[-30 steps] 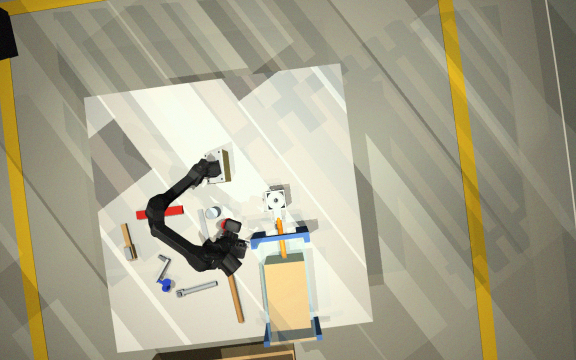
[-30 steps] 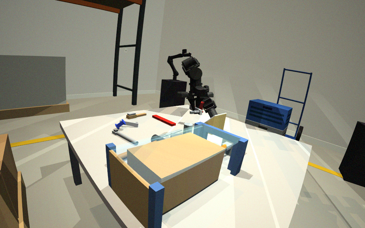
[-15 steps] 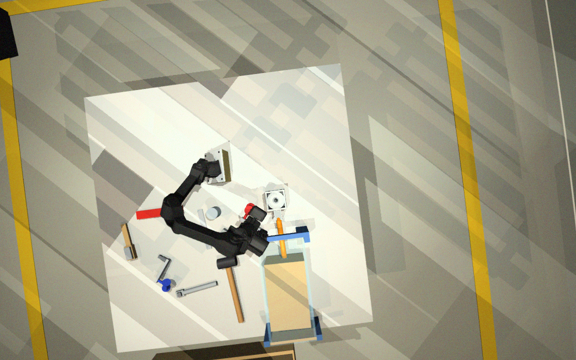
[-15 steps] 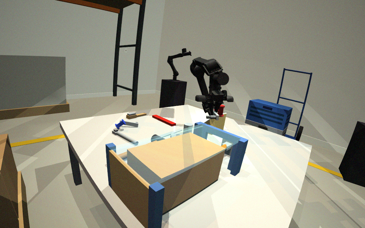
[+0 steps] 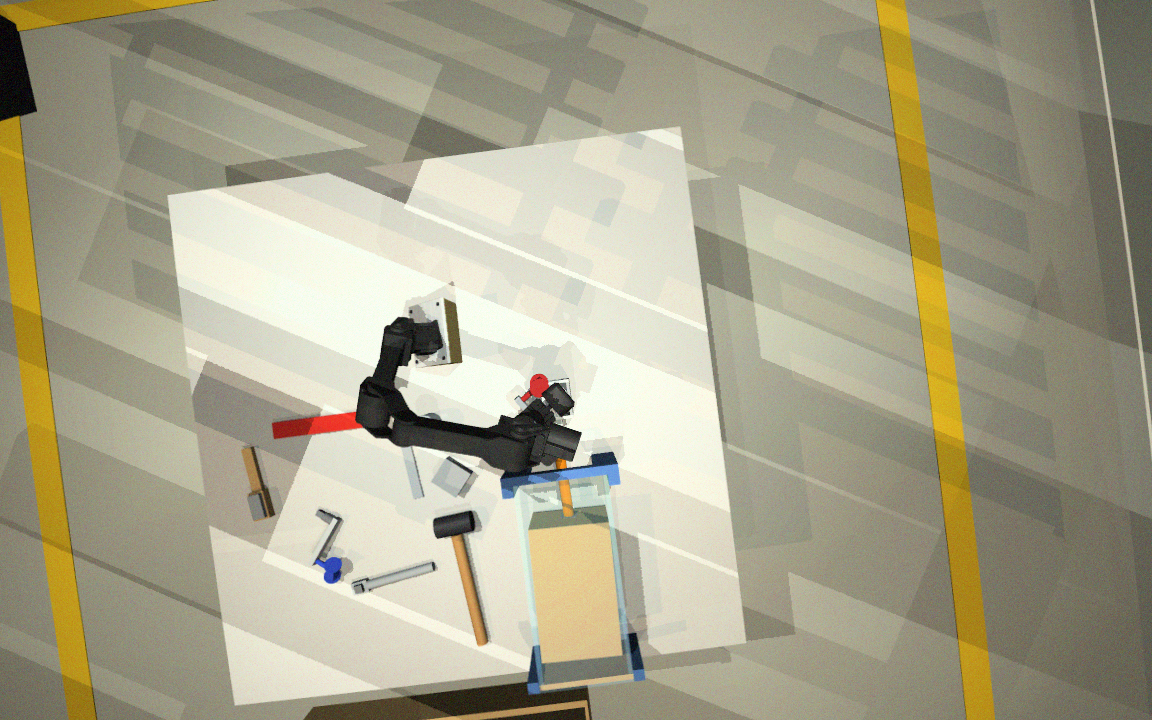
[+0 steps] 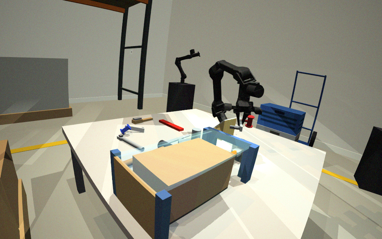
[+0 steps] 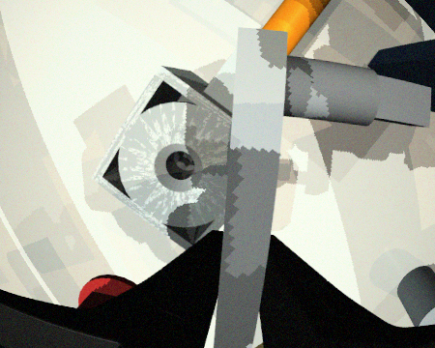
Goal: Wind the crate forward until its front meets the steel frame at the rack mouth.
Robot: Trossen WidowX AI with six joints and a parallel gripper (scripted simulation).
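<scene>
The red knob is 60 mm behind my gripper tip, 10 mm to the left of it and 20 mm above it. From my gripper tip the other things lie so: grey block (100 mm ahead, 250 mm to the right, 160 mm below); then winch (40 mm behind, 30 mm to the left, 140 mm below); then red-knobbed winch handle (10 mm behind, 10 mm above).
</scene>
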